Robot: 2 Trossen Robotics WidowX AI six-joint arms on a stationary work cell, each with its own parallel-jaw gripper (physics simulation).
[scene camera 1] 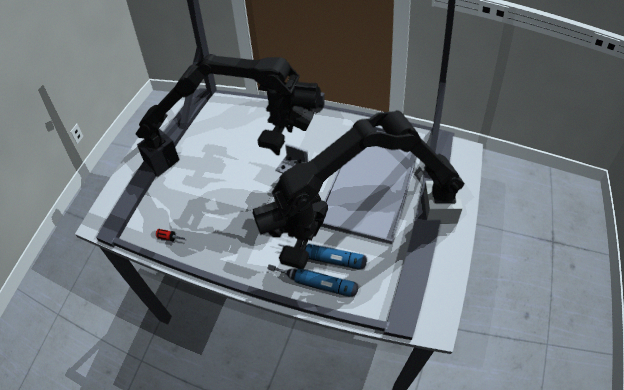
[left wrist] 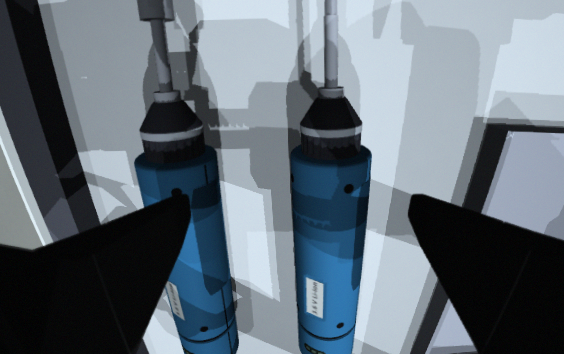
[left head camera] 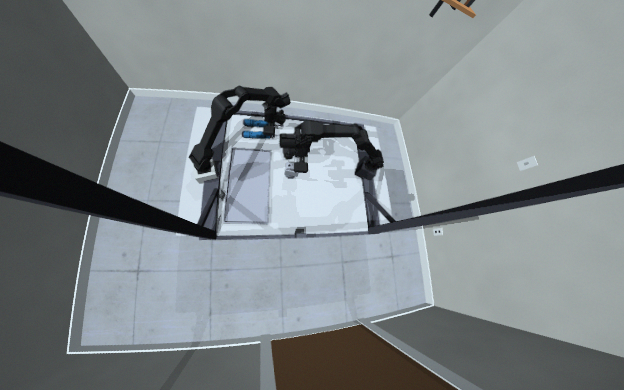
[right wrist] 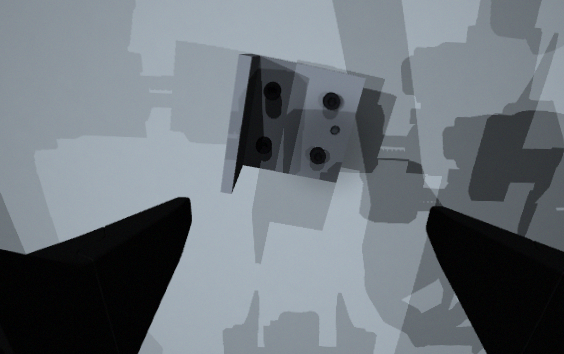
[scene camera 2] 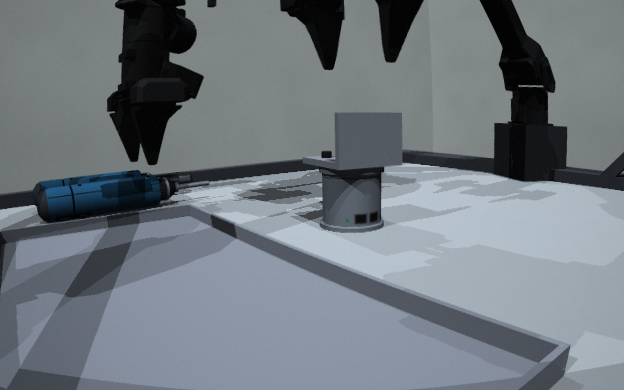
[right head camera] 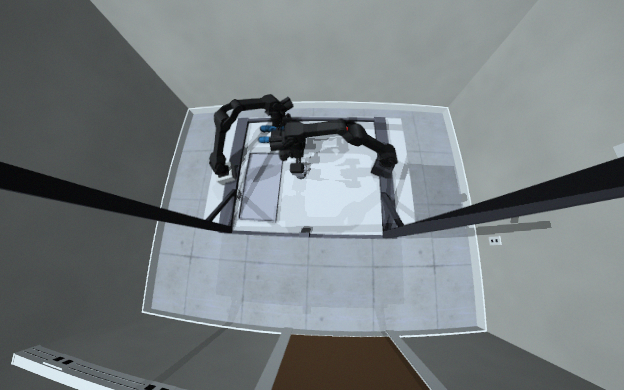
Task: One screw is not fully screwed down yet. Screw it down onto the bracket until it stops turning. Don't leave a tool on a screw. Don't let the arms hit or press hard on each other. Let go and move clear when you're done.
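Where they show: left gripper, fingertip midpoint: (scene camera 1: 307, 250) (left wrist: 300, 205) (scene camera 2: 142, 163); right gripper, fingertip midpoint: (scene camera 1: 284, 143) (left head camera: 297, 161) (right wrist: 311, 213) (scene camera 2: 357, 66) (right head camera: 300, 162); left arm's base, link origin: (scene camera 1: 444, 194) (left head camera: 203, 167) (right head camera: 223, 171); right arm's base, link origin: (scene camera 1: 154, 142) (left head camera: 370, 165) (scene camera 2: 530, 124) (right head camera: 386, 162).
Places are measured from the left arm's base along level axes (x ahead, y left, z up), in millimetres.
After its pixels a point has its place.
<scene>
The grey L-shaped bracket (right wrist: 345, 90) {y -80, x 422, z -7 mm} (scene camera 2: 368, 140) {y -143, x 415, z 12 mm} (scene camera 1: 297, 153) {y -138, x 418, z 18 mm} sits on a round grey base (scene camera 2: 351, 200) {y -129, x 410, z -43 mm}. Several dark screw heads show on it in the right wrist view; one screw (scene camera 2: 326, 154) {y -93, x 422, z -3 mm} stands above its plate in scene camera 2. Two blue electric screwdrivers lie side by side: one with a wide socket tip (scene camera 1: 325, 282) {y 250, x 330, z -35 mm} (left wrist: 210, 260) {y 221, x 348, z -38 mm}, one with a thin shaft (scene camera 1: 335, 256) {y 173, x 307, z -35 mm} (left wrist: 327, 240) {y 159, x 346, z -33 mm}. My left gripper (left wrist: 300, 205) {y 165, x 377, z -18 mm} (scene camera 2: 142, 161) {y 165, x 377, z -18 mm} is open and empty, above the screwdrivers. My right gripper (right wrist: 311, 213) {y -114, x 448, z 84 mm} (scene camera 2: 359, 65) {y -114, x 448, z 84 mm} is open and empty, above the bracket.
A shallow grey tray (scene camera 2: 380, 286) {y -237, x 269, z -59 mm} lies beside the bracket's base and the blue screwdrivers. A red-handled screwdriver (scene camera 1: 164, 234) {y 110, x 800, z -46 mm} lies near the table edge in scene camera 1. Both forearms reach over the middle and look close together in the right head camera. Dark frame posts stand at the table's sides.
</scene>
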